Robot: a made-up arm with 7 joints. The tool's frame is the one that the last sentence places.
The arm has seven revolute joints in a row. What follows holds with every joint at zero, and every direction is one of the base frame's. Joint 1 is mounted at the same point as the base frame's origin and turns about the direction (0.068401, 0.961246, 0.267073). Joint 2 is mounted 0.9 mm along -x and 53.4 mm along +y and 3.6 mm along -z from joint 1 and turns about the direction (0.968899, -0.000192, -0.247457). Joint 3 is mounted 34.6 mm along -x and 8.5 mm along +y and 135.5 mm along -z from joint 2 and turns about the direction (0.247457, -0.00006, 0.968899). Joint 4 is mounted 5.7 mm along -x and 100.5 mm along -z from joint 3 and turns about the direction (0.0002, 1, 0.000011). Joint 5 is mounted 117 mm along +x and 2.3 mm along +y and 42.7 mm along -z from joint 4 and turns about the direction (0.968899, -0.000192, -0.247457). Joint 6 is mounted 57.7 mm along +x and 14.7 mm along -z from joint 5 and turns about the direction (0.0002, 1, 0.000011). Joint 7 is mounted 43.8 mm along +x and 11.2 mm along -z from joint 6 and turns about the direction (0.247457, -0.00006, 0.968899). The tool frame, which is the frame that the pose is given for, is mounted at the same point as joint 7; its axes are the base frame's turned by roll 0, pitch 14.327 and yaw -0.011 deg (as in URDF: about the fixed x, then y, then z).
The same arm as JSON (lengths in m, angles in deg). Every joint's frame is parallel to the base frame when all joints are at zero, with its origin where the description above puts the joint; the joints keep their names.
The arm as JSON. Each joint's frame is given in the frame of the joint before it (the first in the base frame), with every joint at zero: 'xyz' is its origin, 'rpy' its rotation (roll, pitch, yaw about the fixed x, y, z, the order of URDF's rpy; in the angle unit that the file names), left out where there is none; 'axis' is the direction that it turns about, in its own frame. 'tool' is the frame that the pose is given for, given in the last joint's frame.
{"units": {"length": "m", "angle": "deg"}, "joints": [
  {"name": "joint 1", "type": "revolute", "origin": {"xyz": [0.0, 0.0, 0.0]}, "axis": [0.068403, 0.961235, 0.26711]},
  {"name": "joint 2", "type": "revolute", "origin": {"xyz": [-0.0009, 0.0534, -0.0036]}, "axis": [0.968889, -0.0002, -0.247497]},
  {"name": "joint 3", "type": "revolute", "origin": {"xyz": [-0.0346, 0.0085, -0.1355]}, "axis": [0.247497, -0.0001, 0.968889]},
  {"name": "joint 4", "type": "revolute", "origin": {"xyz": [-0.0057, 0.0, -0.1005]}, "axis": [0.0002, 1.0, 0.0]},
  {"name": "joint 5", "type": "revolute", "origin": {"xyz": [0.117, 0.0023, -0.0427]}, "axis": [0.968889, -0.0002, -0.247497]},
  {"name": "joint 6", "type": "revolute", "origin": {"xyz": [0.0577, 0.0, -0.0147]}, "axis": [0.0002, 1.0, 0.0]},
  {"name": "joint 7", "type": "revolute", "origin": {"xyz": [0.0438, 0.0, -0.0112]}, "axis": [0.247497, -0.0001, 0.968889]}
], "tool": {"origin": {"xyz": [0.0, 0.0, 0.0], "rpy": [0.0, 14.33, -0.01]}}}

